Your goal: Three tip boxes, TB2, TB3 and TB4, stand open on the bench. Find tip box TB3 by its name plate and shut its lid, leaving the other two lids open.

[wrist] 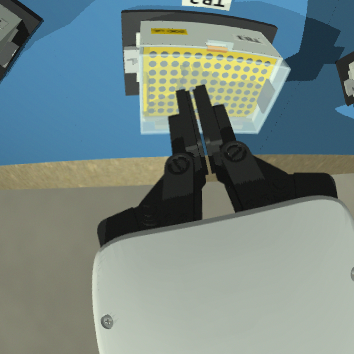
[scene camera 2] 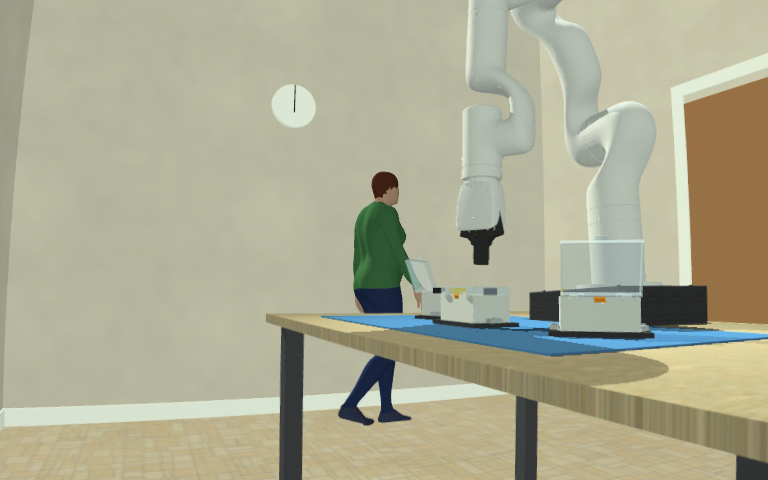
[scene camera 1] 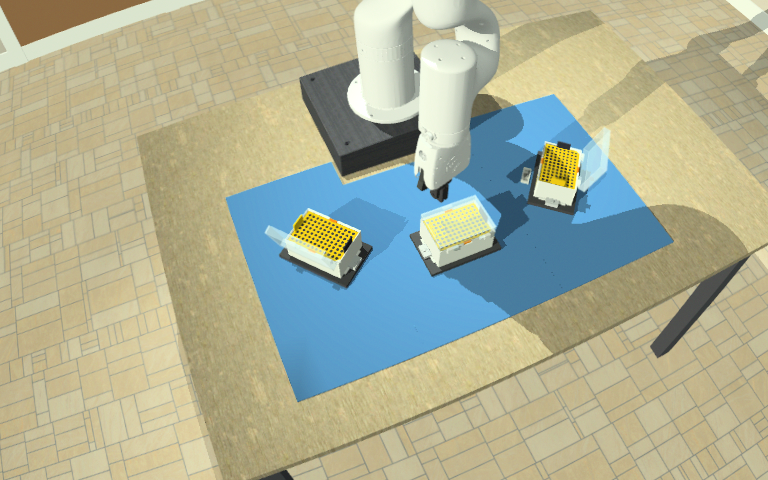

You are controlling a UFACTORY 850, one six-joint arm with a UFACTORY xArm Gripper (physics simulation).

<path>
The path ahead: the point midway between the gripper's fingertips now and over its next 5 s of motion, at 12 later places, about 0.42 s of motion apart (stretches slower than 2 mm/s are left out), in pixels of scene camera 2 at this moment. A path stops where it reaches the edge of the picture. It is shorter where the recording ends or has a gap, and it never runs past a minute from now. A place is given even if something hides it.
The gripper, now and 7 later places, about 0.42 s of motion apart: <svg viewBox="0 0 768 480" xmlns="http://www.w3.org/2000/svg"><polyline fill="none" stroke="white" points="481,264 466,282 466,284 466,285 462,281 460,257 466,246 467,227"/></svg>
</path>
